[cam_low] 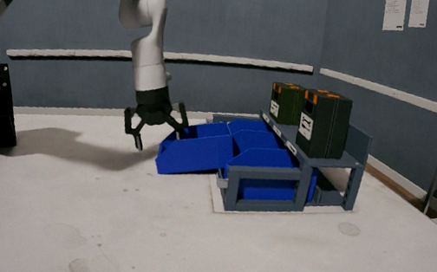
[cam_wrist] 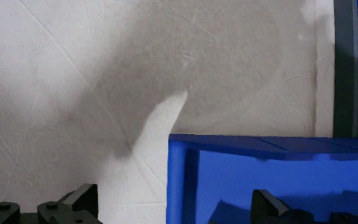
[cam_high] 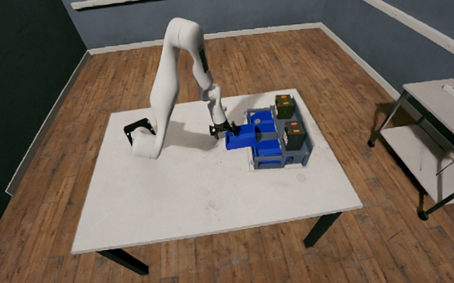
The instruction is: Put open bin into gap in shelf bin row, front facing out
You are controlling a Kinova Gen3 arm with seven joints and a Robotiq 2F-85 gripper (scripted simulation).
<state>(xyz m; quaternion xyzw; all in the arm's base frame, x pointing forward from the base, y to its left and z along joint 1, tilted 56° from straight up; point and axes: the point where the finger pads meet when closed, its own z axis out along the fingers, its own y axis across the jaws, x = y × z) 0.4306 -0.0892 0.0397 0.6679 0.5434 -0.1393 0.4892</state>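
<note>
The grey block lies 20 mm ahead of my hand, 50 mm to the right of it and 20 mm below it. The rest, counted from my hand: grey shelf 240 mm ahead, 110 mm to the right, 20 mm above.
</note>
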